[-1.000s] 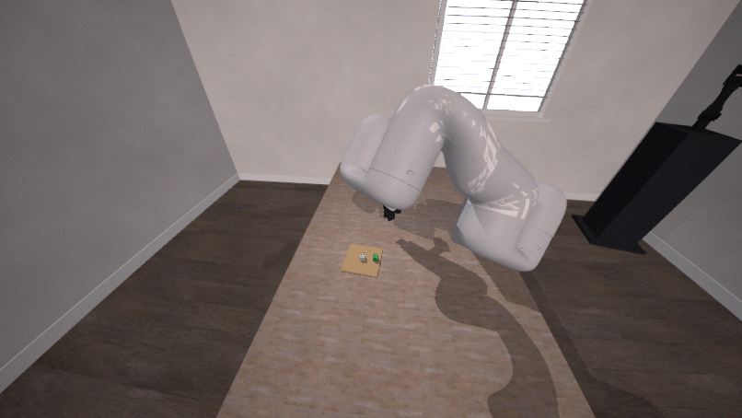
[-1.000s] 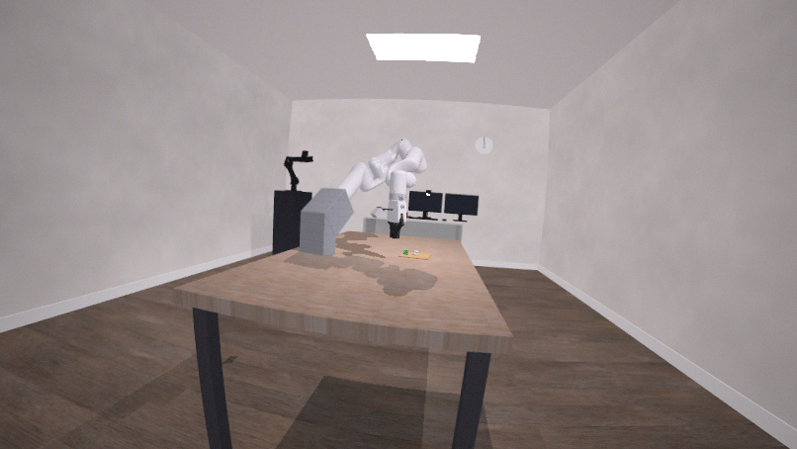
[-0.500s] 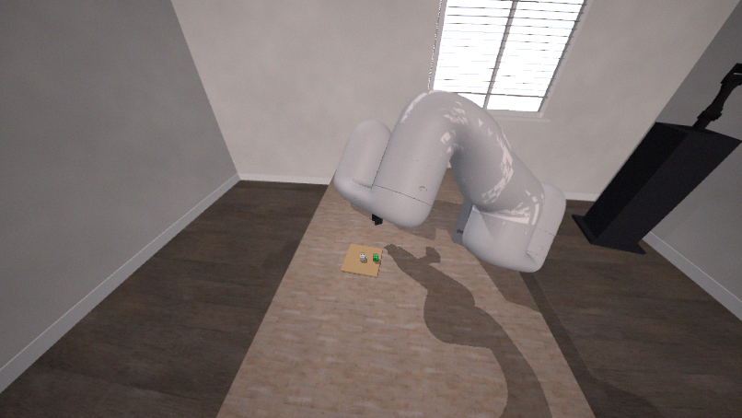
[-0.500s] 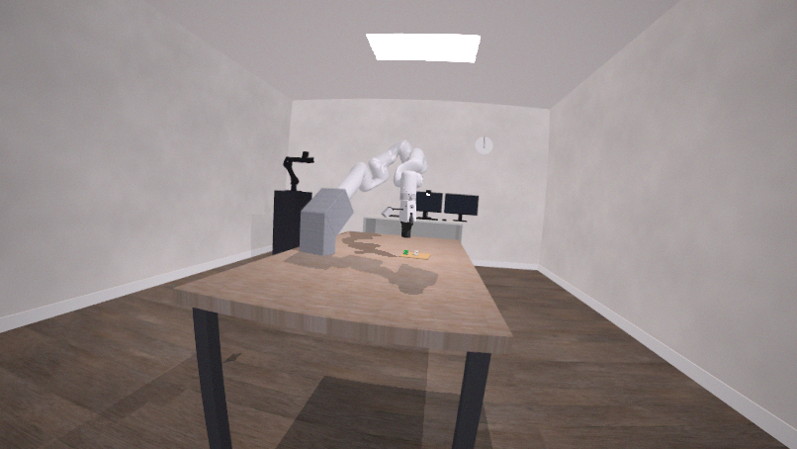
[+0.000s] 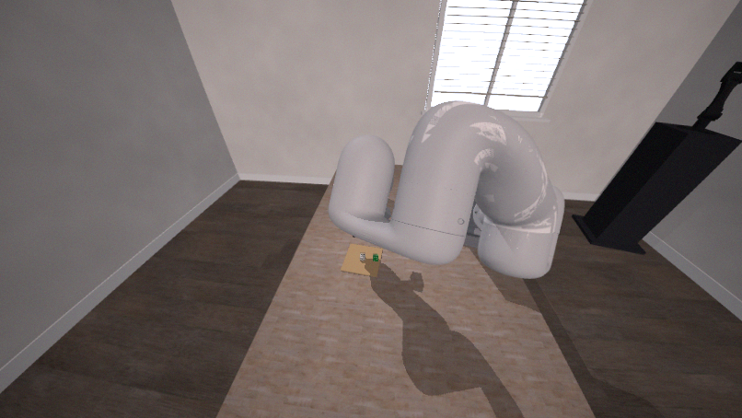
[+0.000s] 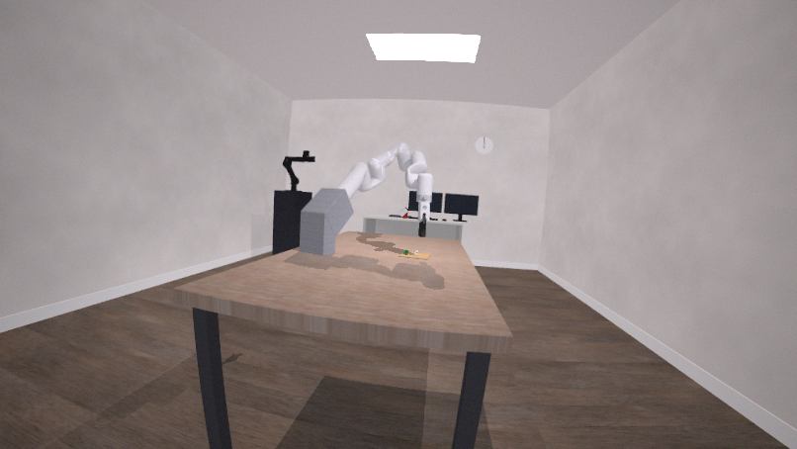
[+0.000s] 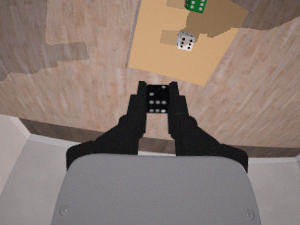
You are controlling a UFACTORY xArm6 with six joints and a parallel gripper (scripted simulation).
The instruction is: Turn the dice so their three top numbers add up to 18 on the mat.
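Right now my hand is 30 mm past the white die, 30 mm to the right of it and 110 mm above it. Round my hand: black die (10 mm below); mat (30 mm behind, 30 mm to the left, 120 mm below); green die (80 mm behind, 10 mm to the left, 110 mm below).
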